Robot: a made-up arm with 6 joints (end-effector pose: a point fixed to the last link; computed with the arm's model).
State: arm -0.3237 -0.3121 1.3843 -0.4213 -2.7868 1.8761
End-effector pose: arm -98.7 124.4 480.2 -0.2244 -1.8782 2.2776
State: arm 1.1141 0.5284 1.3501 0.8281 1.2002 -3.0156
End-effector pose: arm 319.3 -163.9 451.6 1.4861 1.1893 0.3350
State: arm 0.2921 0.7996 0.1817 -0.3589 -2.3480 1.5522
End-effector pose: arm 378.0 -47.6 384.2 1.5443 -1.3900 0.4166
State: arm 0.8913 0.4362 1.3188 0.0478 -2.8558 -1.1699
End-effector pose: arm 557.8 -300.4 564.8 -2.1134 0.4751 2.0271
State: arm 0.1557 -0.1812 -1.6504 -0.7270 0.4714 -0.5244
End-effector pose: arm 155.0 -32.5 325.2 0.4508 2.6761 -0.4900
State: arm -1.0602 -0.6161 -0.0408 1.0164 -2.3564 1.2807
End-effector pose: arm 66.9 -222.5 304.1 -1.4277 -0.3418 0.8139
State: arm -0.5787 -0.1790 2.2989 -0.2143 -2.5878 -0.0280
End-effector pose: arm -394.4 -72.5 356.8 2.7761 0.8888 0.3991
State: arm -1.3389 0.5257 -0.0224 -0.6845 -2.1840 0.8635
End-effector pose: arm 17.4 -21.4 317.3 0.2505 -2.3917 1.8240
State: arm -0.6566 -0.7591 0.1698 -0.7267 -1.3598 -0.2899
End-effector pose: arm 32.2 -134.5 422.4 -1.2236 -0.3578 0.8417
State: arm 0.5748 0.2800 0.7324 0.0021 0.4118 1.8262
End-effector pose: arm 364.9 -284.5 362.6 -0.7533 -0.8803 -1.8085
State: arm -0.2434 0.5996 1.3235 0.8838 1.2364 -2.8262
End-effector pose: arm -62.6 -144.2 333.2 1.0172 0.0271 0.8947
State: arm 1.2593 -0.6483 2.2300 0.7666 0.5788 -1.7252
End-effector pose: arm 321.1 11.7 422.8 -0.4791 0.5429 -0.0019
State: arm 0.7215 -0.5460 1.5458 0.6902 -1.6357 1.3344
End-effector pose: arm 501.8 -10.1 613.2 -1.2829 -1.2752 1.0546
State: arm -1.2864 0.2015 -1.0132 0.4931 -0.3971 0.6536
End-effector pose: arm 190.2 -163.1 52.1 -0.9074 -0.6616 0.1148
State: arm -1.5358 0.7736 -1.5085 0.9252 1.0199 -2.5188
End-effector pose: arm 32.3 -33.5 77.8 -0.4564 1.7982 0.5256
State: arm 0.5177 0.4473 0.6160 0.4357 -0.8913 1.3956
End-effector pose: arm 442.8 -242.6 280.0 -0.3352 -0.8586 -0.2860
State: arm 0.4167 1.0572 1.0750 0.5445 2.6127 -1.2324
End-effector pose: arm 424.8 -260.3 431.1 2.2400 0.0947 -1.8576
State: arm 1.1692 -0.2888 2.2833 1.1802 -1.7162 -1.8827
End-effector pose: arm 384.6 15.7 740.5 -1.4914 2.4761 -0.3984
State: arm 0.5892 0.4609 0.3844 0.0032 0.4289 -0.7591
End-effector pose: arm 217.5 -113.8 403.6 0.4595 1.2791 -0.0146
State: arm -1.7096 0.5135 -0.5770 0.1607 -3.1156 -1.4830
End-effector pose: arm 35.7 99.2 316.6 2.1847 -0.0769 -0.1870
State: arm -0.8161 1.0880 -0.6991 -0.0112 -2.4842 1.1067
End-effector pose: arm 101.9 144.2 185.6 1.2074 -1.2456 2.3017
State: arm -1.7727 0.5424 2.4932 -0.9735 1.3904 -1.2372
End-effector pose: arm 176.5 0.7 -272.2 -0.1833 -2.3583 2.0616
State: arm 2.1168 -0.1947 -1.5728 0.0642 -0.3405 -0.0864
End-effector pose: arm 398.0 -166.0 229.2 -0.4338 -2.0654 -0.6370
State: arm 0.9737 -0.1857 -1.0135 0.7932 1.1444 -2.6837
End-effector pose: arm 357.6 -34.6 306.6 -0.6562 -2.4364 0.6287
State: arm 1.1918 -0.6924 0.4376 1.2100 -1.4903 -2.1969
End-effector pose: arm 662.7 96.3 214.4 0.7076 -1.4044 0.1943
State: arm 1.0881 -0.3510 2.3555 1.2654 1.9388 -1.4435
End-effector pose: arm 553.7 26.7 511.0 0.5753 -1.0243 -0.7403
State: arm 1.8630 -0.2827 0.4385 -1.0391 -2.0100 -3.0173
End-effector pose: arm 760.9 -76.0 -95.1 0.6178 -0.4020 -2.0201
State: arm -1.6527 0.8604 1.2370 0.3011 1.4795 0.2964
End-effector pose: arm -43.4 -172.0 156.8 2.3271 -0.4729 -0.5272
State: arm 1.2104 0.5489 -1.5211 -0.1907 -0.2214 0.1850
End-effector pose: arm 170.8 -79.1 329.7 0.7978 2.5946 0.9291
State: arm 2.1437 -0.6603 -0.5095 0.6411 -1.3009 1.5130
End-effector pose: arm 240.8 -227.0 19.1 0.1425 1.6747 1.3418
